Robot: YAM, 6 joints.
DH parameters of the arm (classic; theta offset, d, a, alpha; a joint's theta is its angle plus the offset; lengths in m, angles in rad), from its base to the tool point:
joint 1: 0 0.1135 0.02 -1.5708
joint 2: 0 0 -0.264 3.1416
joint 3: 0.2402 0 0.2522 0
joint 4: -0.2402 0 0.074 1.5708
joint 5: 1.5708 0 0 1.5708
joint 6: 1.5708 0.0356 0 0
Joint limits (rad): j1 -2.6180..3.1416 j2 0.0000..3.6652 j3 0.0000..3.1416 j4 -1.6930..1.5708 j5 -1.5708..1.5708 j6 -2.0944..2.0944
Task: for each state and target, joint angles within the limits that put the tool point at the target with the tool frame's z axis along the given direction. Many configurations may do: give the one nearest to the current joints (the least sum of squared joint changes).
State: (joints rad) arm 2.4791 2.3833 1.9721 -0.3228 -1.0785 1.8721
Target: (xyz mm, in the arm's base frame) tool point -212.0 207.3 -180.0 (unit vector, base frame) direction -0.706 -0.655 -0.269
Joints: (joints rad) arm 2.2518 2.9968 1.3163 -0.1255 -1.2905 1.8721
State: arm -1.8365 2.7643 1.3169 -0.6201 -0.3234 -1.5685
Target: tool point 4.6 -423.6 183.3 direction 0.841 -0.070 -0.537
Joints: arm -1.6309 2.1869 1.7366 -1.0844 -1.0037 -1.5685
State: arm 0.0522 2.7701 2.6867 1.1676 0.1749 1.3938
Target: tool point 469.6 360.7 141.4 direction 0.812 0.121 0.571
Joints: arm 0.6800 2.9129 2.2703 1.3216 0.4296 1.3938
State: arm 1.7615 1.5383 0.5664 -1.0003 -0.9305 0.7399
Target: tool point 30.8 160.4 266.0 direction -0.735 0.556 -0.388
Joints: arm 1.1859 0.9260 0.7584 -0.8506 -1.0974 0.7399
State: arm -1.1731 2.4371 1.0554 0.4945 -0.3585 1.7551
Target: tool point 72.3 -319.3 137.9 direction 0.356 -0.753 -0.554
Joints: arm -1.3697 1.7091 0.6990 0.4096 -0.1997 1.7551
